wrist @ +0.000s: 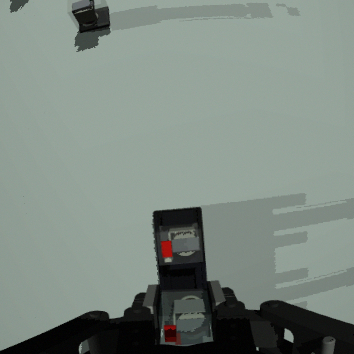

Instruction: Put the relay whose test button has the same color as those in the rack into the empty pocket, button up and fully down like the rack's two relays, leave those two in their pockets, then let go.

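Frame: origin at the arm's base, x ahead, y left, z up, level; millimetres.
Seen in the pictures: gripper, between the fingertips: (pixel 184 297).
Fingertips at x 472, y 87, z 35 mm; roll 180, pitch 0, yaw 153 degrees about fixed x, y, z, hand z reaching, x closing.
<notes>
Offsets run from my fingertips to a thing's middle. "spot": to the spot under its first point. Level surfaces: height alone.
The black rack @[spot: dx -20, dy -41, dz -35 mm] (pixel 177 217) stands at the lower middle of the wrist view. A clear-cased relay @[dx -13, dy -27, dz -31 mm] (pixel 185 245) with a red test button sits button up in its far pocket. An empty dark pocket @[spot: dx +4, dy +3, dz -55 mm] (pixel 180 277) lies just nearer to me. My gripper (pixel 184 297) is shut on a clear relay @[dx +4, dy +7, dz +9 mm] (pixel 190 320), whose red button @[dx +11, dy +4, dz +30 mm] (pixel 170 333) faces up. The held relay covers the near part of the rack, so the second seated relay is hidden. The held relay appears in line with the rack's length; its exact height above the rack cannot be told.
Another relay @[dx -43, dy -223, dz -36 mm] (pixel 90 16) with a dark base is at the top left, partly cut off by the frame edge; its button does not show. A dark shadow lies at the top left corner. The shadows of the rack and gripper stretch over the grey surface @[dz -58 mm] (pixel 150 125) at the right.
</notes>
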